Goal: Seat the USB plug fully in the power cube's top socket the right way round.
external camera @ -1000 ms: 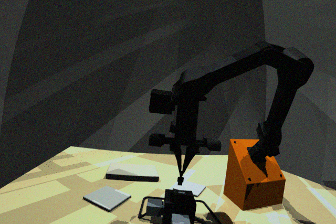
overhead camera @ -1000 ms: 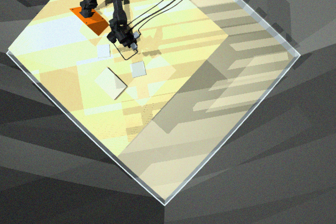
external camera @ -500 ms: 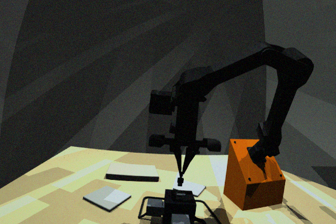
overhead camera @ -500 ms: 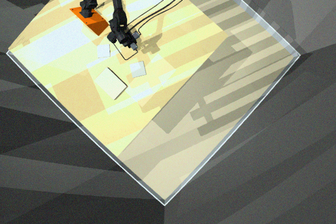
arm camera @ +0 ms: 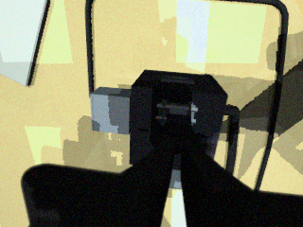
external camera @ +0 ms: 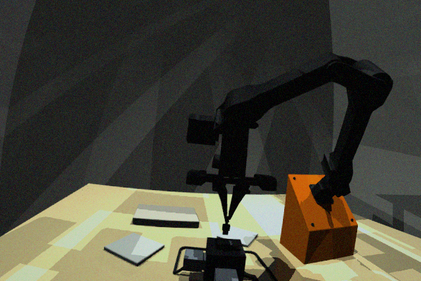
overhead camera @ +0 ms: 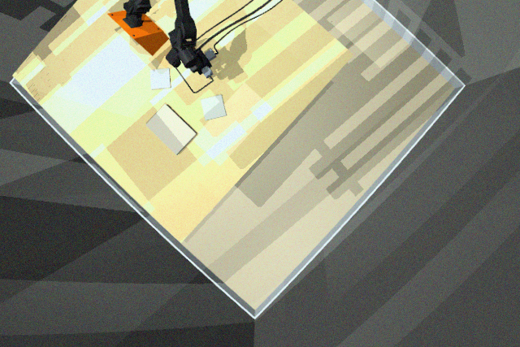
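Right now my gripper tip is 20 mm above the dark USB plug. From my gripper tip the other things lie so: plate: 200 mm ahead, 100 mm to the right, 130 mm below.
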